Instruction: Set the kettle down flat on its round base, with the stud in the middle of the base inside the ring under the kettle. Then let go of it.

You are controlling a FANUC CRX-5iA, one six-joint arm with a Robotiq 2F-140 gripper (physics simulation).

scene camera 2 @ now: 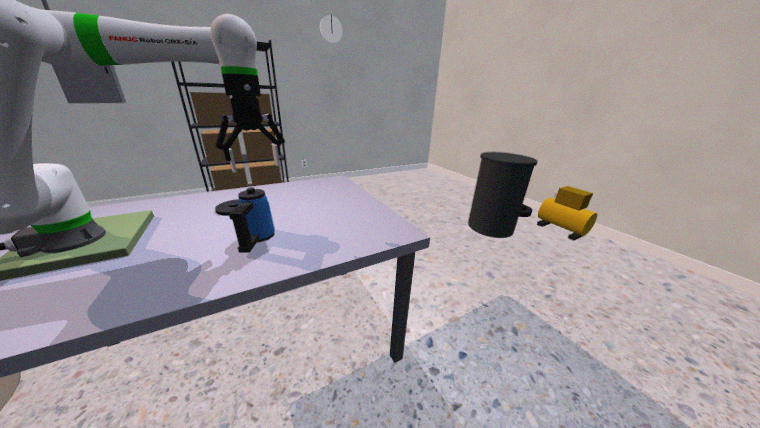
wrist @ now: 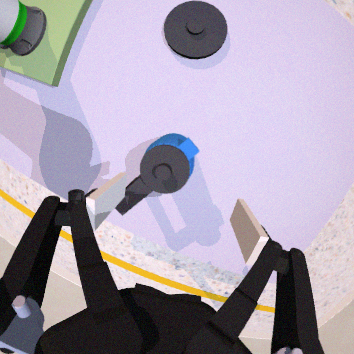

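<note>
The blue kettle (scene camera 2: 259, 216) (wrist: 175, 165) with a dark lid stands upright on the table. Its black handle (scene camera 2: 243, 232) (wrist: 136, 194) points toward the lower left in the wrist view, and its blue spout (wrist: 189, 148) points the opposite way. The ring under the kettle is hidden. The dark round base (scene camera 2: 225, 208) (wrist: 195, 44) lies flat on the table, apart from the kettle, with its stud (wrist: 195, 28) facing up. In the scene view it is partly behind the handle. My gripper (scene camera 2: 254, 159) (wrist: 179, 197) is open and empty, above the kettle, pointing down.
The robot stands on a green mounting plate (scene camera 2: 137, 229) (wrist: 62, 62) at the left of the table (scene camera 2: 340, 212) (wrist: 280, 100). A shelf rack (scene camera 2: 185, 101) with boxes stands behind the table. A black barrel (scene camera 2: 500, 196) and a yellow machine (scene camera 2: 566, 216) are to the right, beyond the table.
</note>
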